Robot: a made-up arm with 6 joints. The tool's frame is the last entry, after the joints. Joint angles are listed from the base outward. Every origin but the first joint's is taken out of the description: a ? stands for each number. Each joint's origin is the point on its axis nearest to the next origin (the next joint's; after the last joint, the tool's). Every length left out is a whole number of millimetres.
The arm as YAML. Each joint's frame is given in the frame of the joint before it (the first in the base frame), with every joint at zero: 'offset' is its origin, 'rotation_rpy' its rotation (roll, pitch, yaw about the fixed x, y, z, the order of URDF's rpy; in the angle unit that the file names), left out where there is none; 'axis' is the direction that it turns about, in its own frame. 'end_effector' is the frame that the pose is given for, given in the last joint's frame.
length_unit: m
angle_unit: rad
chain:
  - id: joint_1
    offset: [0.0, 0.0, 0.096]
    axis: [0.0, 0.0, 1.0]
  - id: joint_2
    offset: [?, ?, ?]
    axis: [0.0, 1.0, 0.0]
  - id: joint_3
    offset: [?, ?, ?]
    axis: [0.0, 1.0, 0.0]
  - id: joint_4
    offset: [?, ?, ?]
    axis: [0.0, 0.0, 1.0]
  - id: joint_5
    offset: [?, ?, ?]
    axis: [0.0, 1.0, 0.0]
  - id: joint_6
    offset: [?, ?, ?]
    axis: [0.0, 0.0, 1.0]
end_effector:
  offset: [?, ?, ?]
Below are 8 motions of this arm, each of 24 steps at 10 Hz.
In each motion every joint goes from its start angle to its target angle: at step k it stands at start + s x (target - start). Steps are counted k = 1, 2, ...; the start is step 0. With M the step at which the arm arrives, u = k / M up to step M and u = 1 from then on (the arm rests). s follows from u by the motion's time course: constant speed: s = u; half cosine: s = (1 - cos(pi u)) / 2; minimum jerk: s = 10 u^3 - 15 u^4 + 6 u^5.
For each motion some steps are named. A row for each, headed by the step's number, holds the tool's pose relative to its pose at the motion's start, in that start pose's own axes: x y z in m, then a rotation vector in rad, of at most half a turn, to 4 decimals.
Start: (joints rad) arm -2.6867 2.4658 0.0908 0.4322 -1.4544 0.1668
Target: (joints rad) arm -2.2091 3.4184 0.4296 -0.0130 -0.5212 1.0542
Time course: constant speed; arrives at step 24
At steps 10, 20, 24:
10: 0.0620 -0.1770 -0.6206 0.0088 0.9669 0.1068
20: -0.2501 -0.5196 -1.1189 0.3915 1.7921 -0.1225
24: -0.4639 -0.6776 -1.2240 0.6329 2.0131 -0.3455

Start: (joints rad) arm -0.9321 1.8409 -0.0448 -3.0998 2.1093 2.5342
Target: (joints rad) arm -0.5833 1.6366 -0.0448 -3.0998 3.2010 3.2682
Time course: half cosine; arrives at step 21
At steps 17, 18, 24:
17: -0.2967 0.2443 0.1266 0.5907 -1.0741 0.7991
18: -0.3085 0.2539 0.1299 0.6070 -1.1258 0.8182
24: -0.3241 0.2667 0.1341 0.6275 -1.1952 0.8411

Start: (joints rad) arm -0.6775 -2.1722 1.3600 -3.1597 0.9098 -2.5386
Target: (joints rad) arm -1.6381 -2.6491 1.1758 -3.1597 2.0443 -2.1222
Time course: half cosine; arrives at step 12
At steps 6, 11, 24:
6: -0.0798 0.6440 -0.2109 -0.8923 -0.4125 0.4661
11: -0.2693 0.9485 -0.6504 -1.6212 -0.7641 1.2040
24: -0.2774 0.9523 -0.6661 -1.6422 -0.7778 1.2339

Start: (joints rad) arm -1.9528 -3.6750 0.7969 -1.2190 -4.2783 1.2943
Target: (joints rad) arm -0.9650 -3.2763 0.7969 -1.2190 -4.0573 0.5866
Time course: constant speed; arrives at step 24
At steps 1, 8, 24:
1: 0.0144 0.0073 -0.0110 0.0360 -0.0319 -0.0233
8: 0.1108 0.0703 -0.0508 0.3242 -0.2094 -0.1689
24: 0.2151 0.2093 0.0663 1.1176 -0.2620 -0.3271

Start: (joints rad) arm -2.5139 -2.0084 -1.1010 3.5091 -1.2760 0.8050
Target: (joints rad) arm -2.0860 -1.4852 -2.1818 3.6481 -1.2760 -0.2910
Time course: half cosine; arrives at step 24
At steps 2, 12, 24:
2: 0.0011 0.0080 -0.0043 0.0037 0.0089 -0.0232
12: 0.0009 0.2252 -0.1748 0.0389 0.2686 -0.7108
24: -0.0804 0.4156 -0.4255 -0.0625 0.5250 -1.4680

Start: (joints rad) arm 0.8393 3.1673 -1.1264 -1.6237 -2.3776 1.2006
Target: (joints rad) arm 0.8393 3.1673 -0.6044 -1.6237 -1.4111 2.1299
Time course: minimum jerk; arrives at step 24
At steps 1, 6, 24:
1: 0.0001 -0.0001 0.0000 0.0007 0.0000 0.0009
6: 0.0208 -0.0090 0.0004 0.1040 -0.0044 0.1354
24: 0.2323 -0.0136 -0.0168 0.9662 -0.2777 1.3676

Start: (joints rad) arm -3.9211 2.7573 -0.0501 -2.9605 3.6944 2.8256
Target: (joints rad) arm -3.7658 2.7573 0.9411 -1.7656 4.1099 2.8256
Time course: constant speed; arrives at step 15
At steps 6, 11, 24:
6: -0.0898 0.0182 0.0969 -0.4090 0.0839 -0.2409
11: -0.1345 0.0387 0.1771 -0.8422 0.0641 -0.2707
24: -0.1572 0.0487 0.2329 -1.2032 -0.0161 -0.1686

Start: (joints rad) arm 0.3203 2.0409 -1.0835 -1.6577 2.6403 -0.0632
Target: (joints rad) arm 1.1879 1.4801 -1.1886 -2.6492 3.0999 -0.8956
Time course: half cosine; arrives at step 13
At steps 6, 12, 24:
6: 0.3180 -0.2723 -0.2789 -0.2615 -0.0433 -0.0712
12: 0.6983 -0.7208 -0.3581 -0.7671 -0.0175 -0.3520
24: 0.7063 -0.7337 -0.3566 -0.7819 -0.0162 -0.3624

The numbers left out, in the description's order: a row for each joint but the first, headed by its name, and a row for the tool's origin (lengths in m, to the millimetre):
joint_2: 0.0 0.022 0.0
joint_3: 0.0 0.0 0.919
joint_4: 0.0 0.0 0.402
joint_5: 0.0 0.0 0.0
joint_6: 0.0 0.0 0.159
tool: 0.0 0.0 0.0

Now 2 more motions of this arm.
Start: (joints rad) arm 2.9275 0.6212 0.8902 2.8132 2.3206 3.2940
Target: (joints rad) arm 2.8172 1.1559 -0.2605 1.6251 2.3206 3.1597
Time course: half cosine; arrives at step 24
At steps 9, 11, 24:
9: 0.0250 0.0252 -0.1097 -0.3718 -0.1021 0.1216
11: 0.0247 0.0362 -0.1590 -0.5318 -0.1346 0.1604
24: -0.0391 0.0759 -0.3978 -1.2872 -0.1967 0.2635

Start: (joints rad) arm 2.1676 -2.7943 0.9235 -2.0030 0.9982 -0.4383
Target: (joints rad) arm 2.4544 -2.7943 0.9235 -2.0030 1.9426 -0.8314
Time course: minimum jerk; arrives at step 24
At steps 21, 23, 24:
21: 0.2115 0.1609 0.0424 -0.6383 1.0002 -0.4690
23: 0.2142 0.1628 0.0416 -0.6506 1.0147 -0.4745
24: 0.2143 0.1629 0.0416 -0.6511 1.0154 -0.4747

